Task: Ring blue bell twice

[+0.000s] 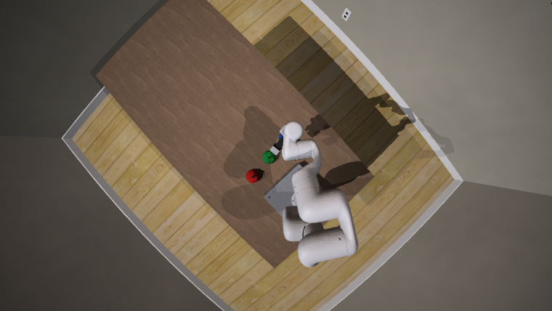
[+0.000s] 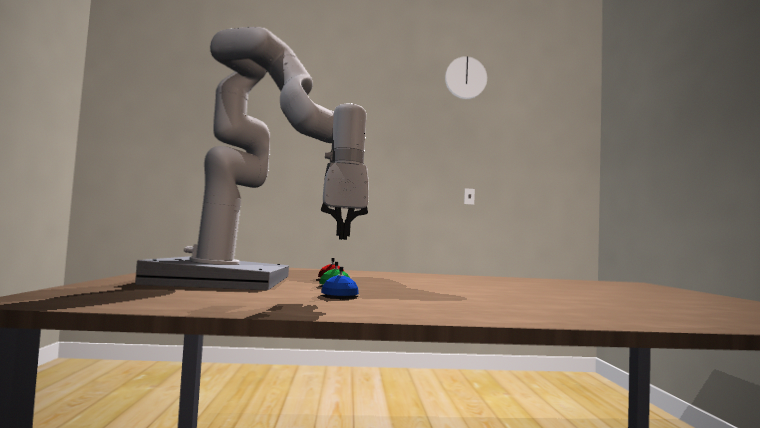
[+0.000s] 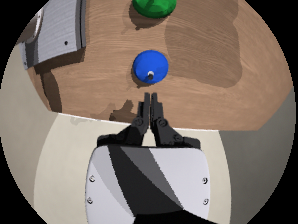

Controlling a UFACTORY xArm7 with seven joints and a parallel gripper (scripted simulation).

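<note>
My gripper is now 11 cm above the blue bell. Round my hand: red bell 7 cm behind, 31 cm to the left, 11 cm below; then green bell 4 cm behind, 16 cm to the left, 11 cm below.
</note>
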